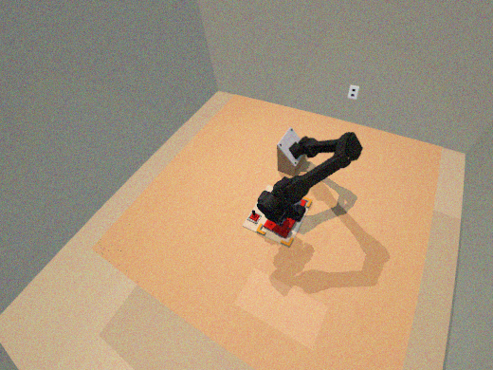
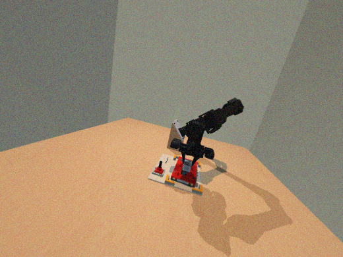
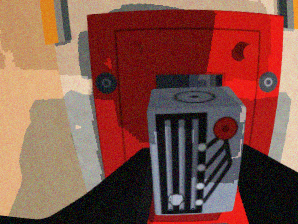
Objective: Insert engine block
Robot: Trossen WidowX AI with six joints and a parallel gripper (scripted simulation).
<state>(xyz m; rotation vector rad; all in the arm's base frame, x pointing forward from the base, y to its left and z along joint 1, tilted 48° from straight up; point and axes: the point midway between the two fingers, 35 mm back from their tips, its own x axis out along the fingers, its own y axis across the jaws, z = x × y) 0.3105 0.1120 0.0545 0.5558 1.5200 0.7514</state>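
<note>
Right now my gripper tip is 1 cm above the engine block. The rest, counted from my gripper tip: grey plate (3 cm behind, 2 cm to the right, 5 cm below).
</note>
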